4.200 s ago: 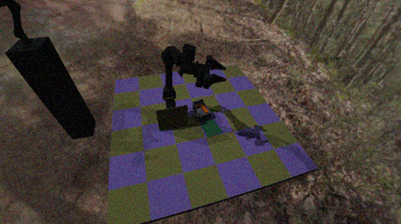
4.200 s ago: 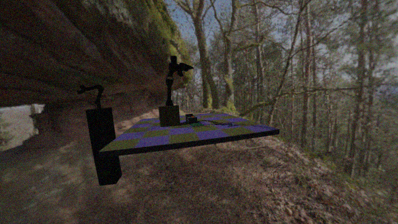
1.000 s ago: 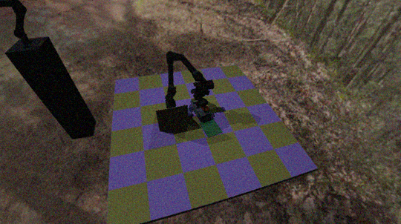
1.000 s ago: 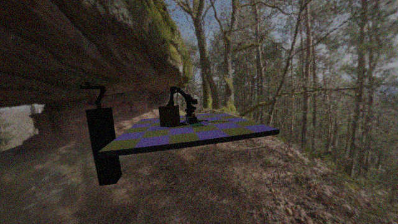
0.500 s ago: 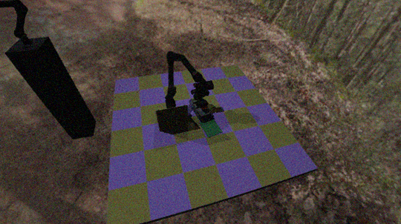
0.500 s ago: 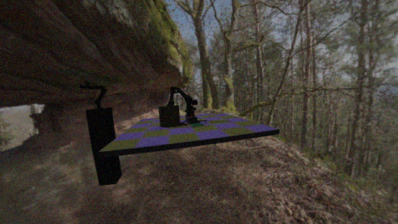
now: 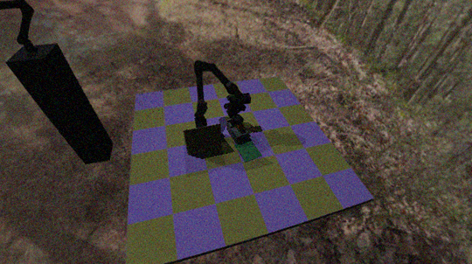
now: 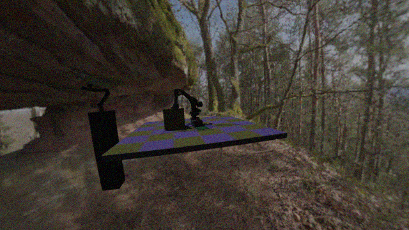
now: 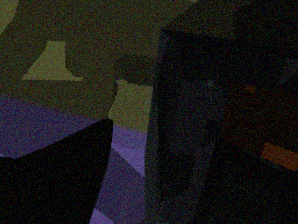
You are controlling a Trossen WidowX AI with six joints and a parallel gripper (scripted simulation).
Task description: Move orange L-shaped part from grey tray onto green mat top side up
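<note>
Now: gripper tip 50 mm to the left of the orange L-shaped part, 10 mm short of it and 10 mm above it. Also, from my gripper tip: green mat (230 mm to the right, 60 mm below, 50 mm ahead).
</note>
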